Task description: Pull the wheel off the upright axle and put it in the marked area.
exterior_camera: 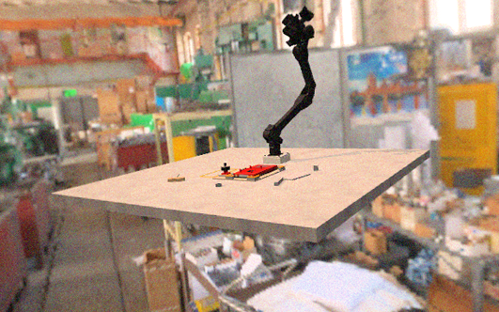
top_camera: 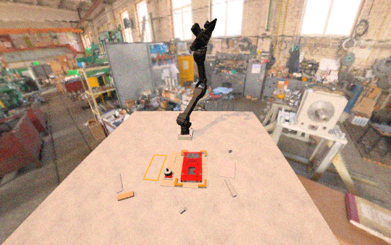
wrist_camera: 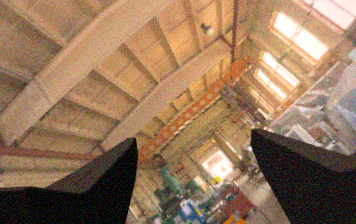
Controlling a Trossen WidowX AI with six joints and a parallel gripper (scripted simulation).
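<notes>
Now: the wheel 35 cm ahead of my gripper tip, 27 cm to the right of it and 68 cm below it. Round my gripper tip: wooden block 47 cm ahead, 46 cm to the right, 71 cm below; then axle 35 cm ahead, 27 cm to the right, 69 cm below.
</notes>
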